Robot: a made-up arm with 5 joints.
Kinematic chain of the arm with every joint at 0, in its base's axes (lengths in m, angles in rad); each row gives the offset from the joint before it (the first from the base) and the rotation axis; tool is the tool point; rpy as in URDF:
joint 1: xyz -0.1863 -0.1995 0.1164 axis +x
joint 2: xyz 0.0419 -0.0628 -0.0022 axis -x
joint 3: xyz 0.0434 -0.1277 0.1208 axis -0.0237 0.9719 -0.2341
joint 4: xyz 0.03 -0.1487 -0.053 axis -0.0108 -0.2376 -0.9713
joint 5: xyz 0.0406 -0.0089 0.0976 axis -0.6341 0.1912 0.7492
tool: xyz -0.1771 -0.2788 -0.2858 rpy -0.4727 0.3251 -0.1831
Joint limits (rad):
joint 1: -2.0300..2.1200
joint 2: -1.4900..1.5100
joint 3: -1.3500..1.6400
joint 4: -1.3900..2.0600
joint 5: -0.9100..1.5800
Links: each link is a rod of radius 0.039 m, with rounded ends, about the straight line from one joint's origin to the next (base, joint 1, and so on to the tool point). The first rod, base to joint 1, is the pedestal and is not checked.
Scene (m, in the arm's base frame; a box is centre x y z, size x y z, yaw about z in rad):
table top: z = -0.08
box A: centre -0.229 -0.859 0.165 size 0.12 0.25 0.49 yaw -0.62
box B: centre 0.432 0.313 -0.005 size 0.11 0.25 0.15 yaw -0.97
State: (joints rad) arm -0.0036 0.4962 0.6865 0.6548 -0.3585
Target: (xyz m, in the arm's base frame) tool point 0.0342 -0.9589 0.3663
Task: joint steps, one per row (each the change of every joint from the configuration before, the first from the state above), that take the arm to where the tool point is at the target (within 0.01 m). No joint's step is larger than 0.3 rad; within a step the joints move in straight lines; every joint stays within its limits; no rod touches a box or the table.
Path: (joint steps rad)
1: -0.0760 -0.0638 0.0030 -0.0711 0.2750
2: -0.0760 -0.0637 0.0029 -0.0711 0.2750
3: -0.0760 -0.0638 0.0030 -0.0711 0.2749
4: -0.0760 -0.0638 0.0030 -0.0712 0.2750
5: -0.0760 -0.0637 0.0029 -0.0711 0.2750
6: 0.1948 -0.0173 -0.2265 -0.0905 0.0878
7: 0.1948 -0.0173 -0.2266 -0.0906 0.0878

